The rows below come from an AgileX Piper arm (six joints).
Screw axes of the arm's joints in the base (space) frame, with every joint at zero. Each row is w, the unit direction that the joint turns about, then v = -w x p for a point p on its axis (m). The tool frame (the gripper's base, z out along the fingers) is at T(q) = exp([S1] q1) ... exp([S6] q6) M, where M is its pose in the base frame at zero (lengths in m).
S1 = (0, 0, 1, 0.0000, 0.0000, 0.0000)
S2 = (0, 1, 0, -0.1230, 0.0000, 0.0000)
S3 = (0, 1, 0, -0.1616, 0.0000, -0.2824)
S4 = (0.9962, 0, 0.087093, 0.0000, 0.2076, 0.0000)
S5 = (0, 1, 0, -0.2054, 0.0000, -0.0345)
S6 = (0.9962, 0, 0.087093, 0.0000, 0.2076, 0.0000)
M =
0.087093 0 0.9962 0.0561
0 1 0 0.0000
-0.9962 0 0.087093 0.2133
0 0 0 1
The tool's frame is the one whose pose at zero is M.
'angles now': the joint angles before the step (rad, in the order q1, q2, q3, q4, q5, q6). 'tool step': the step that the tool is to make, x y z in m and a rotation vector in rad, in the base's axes. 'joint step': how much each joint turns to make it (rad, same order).
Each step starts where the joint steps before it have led.
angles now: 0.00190, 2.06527, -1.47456, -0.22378, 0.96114, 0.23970
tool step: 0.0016, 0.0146, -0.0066, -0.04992, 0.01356, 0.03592
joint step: 0.04652, 0.01945, -0.00167, -0.06105, 0.00557, 0.04040
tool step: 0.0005, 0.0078, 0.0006, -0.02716, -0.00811, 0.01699
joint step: 0.02499, 0.00021, -0.00005, -0.03494, -0.00015, 0.02638
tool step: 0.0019, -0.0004, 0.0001, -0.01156, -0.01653, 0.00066
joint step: 0.00141, 0.00214, -0.00216, -0.01885, -0.01250, 0.01424
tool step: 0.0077, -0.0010, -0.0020, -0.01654, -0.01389, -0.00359
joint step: -0.00004, 0.02555, -0.03387, -0.02236, 0.00000, 0.01534
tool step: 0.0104, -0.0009, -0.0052, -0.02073, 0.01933, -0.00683
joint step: 0.00013, 0.04919, -0.06467, -0.01434, 0.03941, 0.00158
